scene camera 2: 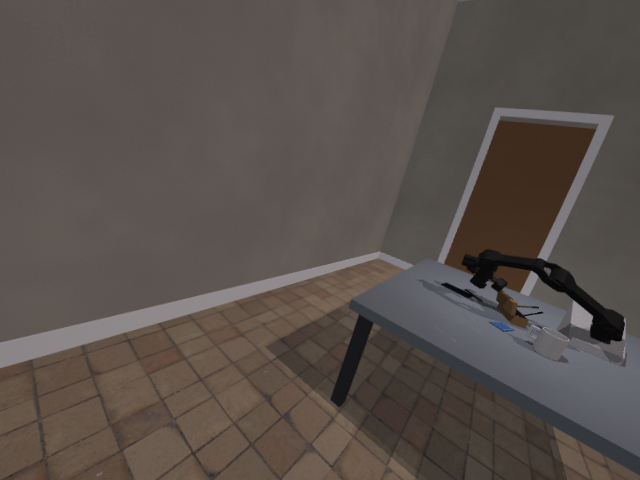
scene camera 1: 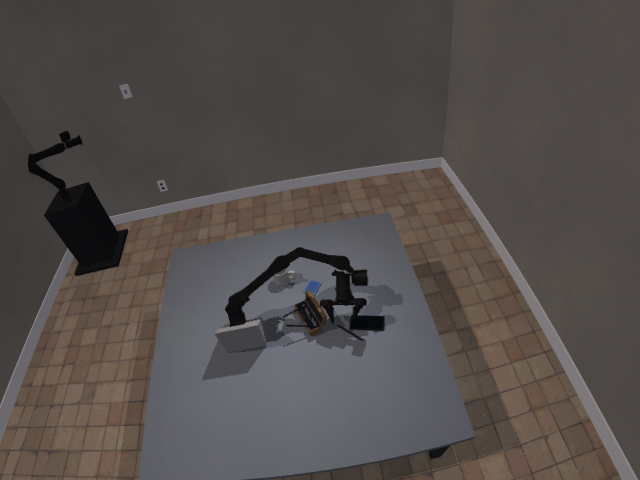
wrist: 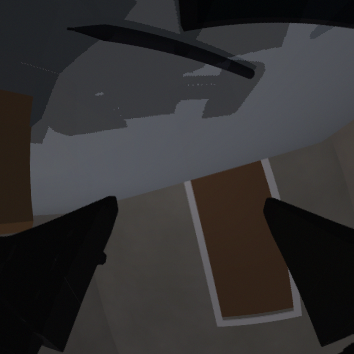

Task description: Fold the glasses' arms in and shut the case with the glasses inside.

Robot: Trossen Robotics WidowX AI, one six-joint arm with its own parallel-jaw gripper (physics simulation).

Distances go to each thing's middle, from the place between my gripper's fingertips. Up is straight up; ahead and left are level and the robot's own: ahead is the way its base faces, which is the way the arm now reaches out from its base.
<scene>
Right now my hand is 10 cm above the dark pen (wrist: 106,32), 2 cm short of it and 1 cm to the right of it. From my hand the other things lie so: black flat slab (wrist: 188,22) (11 cm ahead, 10 cm below, 4 cm to the left); then brown glasses case (scene camera 1: 317,312) (13 cm to the left, 12 cm behind, 5 cm below).
</scene>
